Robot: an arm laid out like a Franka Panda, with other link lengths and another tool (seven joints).
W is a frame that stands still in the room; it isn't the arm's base.
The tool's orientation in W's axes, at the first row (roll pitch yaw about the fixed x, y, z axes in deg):
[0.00, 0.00, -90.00]
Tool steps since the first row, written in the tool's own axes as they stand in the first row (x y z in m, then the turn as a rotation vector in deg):
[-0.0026, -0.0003, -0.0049, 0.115, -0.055, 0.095]
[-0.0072, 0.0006, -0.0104, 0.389, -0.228, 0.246]
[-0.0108, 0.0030, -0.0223, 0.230, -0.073, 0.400]
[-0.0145, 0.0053, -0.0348, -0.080, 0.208, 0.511]
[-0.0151, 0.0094, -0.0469, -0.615, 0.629, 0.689]
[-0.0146, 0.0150, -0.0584, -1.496, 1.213, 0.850]
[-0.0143, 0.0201, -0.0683, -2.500, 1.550, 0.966]
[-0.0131, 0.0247, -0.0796, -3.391, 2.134, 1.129]
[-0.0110, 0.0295, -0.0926, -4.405, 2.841, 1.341]
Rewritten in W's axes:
[-0.0003, 0.0026, -0.0049, -0.055, -0.115, 0.095]
[0.0006, 0.0072, -0.0104, -0.228, -0.389, 0.246]
[0.0030, 0.0108, -0.0223, -0.073, -0.230, 0.400]
[0.0053, 0.0145, -0.0348, 0.208, 0.080, 0.511]
[0.0094, 0.0151, -0.0469, 0.629, 0.615, 0.689]
[0.0150, 0.0146, -0.0584, 1.213, 1.496, 0.850]
[0.0201, 0.0143, -0.0683, 1.550, 2.500, 0.966]
[0.0247, 0.0131, -0.0796, 2.134, 3.391, 1.129]
[0.0295, 0.0110, -0.0926, 2.841, 4.405, 1.341]

